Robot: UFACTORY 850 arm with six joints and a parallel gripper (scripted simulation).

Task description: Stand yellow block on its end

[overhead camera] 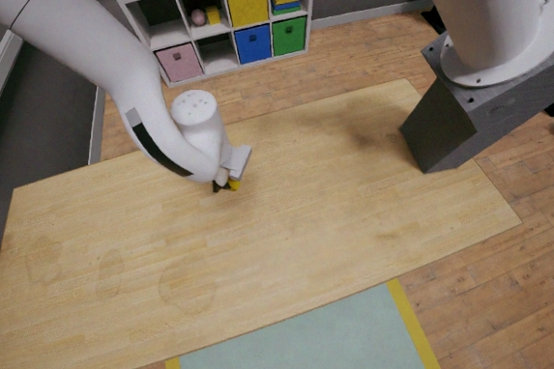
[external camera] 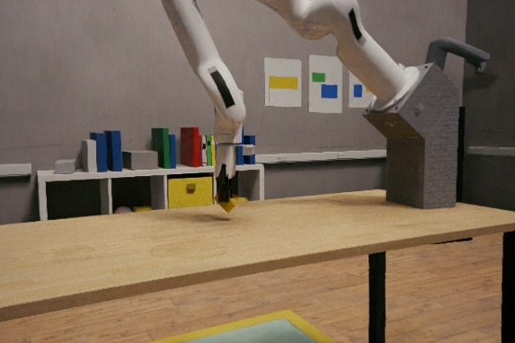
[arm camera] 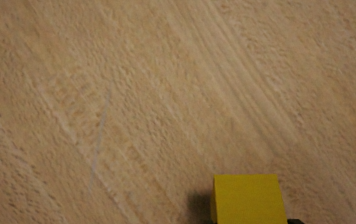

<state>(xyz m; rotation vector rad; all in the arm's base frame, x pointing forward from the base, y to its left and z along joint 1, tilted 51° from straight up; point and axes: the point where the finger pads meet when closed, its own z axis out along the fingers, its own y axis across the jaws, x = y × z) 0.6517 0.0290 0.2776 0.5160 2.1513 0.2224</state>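
Now: the yellow block 20 mm below my hand.
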